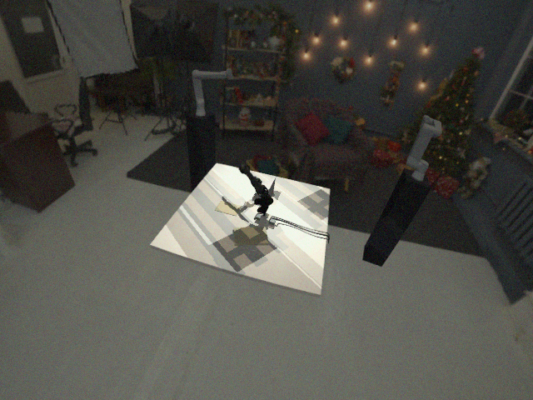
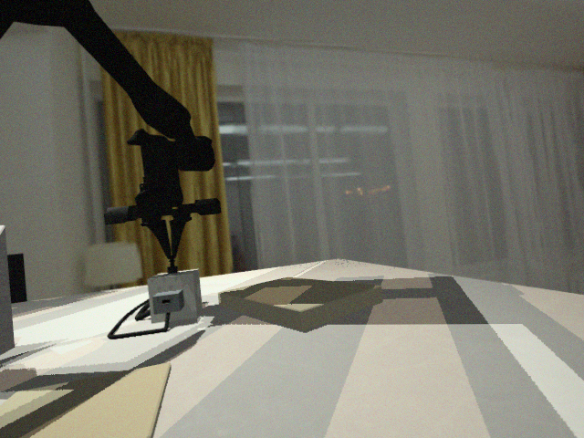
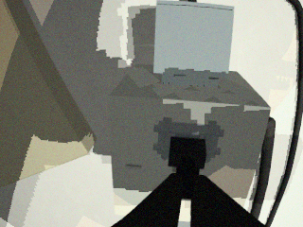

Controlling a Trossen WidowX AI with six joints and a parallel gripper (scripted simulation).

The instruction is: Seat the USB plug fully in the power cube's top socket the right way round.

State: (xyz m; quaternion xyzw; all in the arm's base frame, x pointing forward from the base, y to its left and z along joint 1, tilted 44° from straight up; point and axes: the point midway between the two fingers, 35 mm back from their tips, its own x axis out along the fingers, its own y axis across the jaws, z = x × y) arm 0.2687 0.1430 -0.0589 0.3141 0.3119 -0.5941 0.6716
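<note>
The USB plug lies 20 mm below my gripper tip.
</note>
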